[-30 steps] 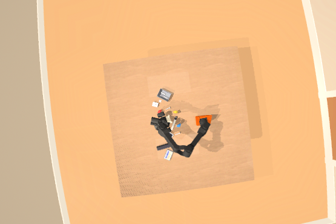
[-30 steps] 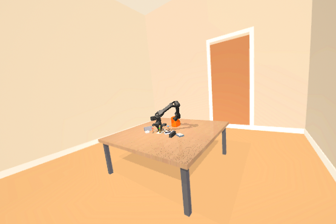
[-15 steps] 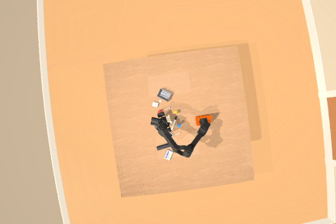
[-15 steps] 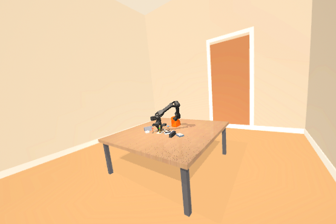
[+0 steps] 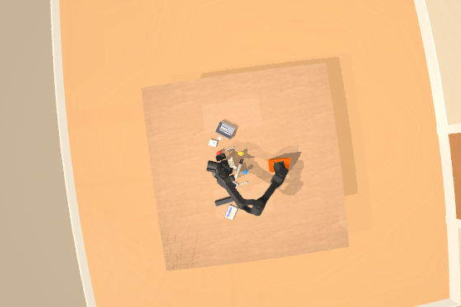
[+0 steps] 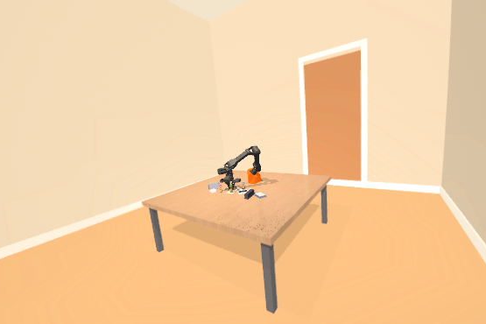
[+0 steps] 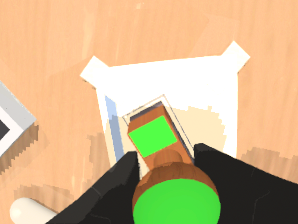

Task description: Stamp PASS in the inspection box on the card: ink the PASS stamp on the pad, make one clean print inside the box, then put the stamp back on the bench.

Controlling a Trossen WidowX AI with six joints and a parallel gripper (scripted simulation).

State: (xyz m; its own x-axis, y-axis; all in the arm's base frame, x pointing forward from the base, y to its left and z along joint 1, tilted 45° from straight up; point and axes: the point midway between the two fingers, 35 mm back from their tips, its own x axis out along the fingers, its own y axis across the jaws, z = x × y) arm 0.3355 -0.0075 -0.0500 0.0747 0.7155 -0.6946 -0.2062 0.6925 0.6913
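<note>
Now: gripper tip 1 cm past the white card, 1 cm to the left of it and 2 cm above it. From my gripper tip the other things lie so: ink pad 1 cm behind, 12 cm to the left, 2 cm below; then white cylinder 9 cm behind, 1 cm to the left, 1 cm below; then red stamp 2 cm ahead, 10 cm to the right.
</note>
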